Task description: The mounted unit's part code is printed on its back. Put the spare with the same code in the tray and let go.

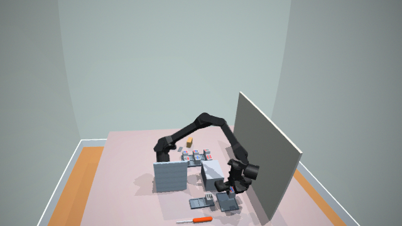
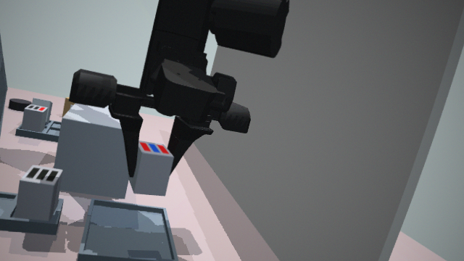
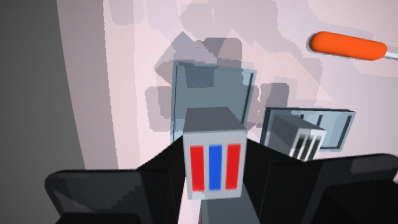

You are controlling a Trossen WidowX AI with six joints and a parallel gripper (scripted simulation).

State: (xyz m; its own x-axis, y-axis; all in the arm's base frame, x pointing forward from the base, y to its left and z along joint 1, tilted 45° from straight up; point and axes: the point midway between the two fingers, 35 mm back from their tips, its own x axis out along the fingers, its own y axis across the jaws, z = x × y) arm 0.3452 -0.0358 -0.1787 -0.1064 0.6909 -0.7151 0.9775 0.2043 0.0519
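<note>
Right now the tray is 70 mm below my gripper tip and 10 mm behind it. Round my gripper tip: grey box (190 mm to the left, 70 mm behind, 20 mm below); grey spare block (20 mm above); grey wall panel (190 mm to the left, 170 mm ahead, 150 mm above).
</note>
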